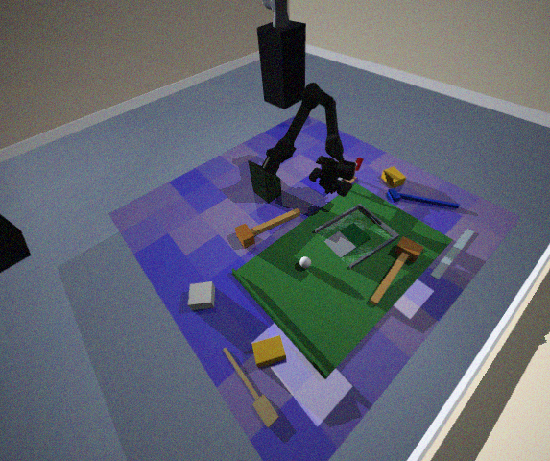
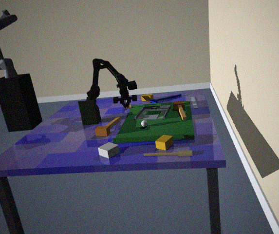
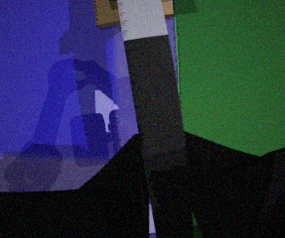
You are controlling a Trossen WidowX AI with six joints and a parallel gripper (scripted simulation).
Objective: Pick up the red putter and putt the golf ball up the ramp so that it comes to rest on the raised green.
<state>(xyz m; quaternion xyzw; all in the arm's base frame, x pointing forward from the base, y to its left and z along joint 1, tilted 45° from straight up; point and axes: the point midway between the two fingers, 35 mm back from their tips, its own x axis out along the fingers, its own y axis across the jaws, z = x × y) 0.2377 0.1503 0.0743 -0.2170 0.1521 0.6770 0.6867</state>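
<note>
My gripper tip is 110 mm to the right of the red putter, 30 mm below it and 10 mm past it. Round my gripper tip: green course: 240 mm ahead, 220 mm to the right, 30 mm below; white golf ball: 360 mm to the right, 160 mm ahead, 10 mm below; grey frame: 220 mm ahead, 90 mm to the right, 20 mm below.
</note>
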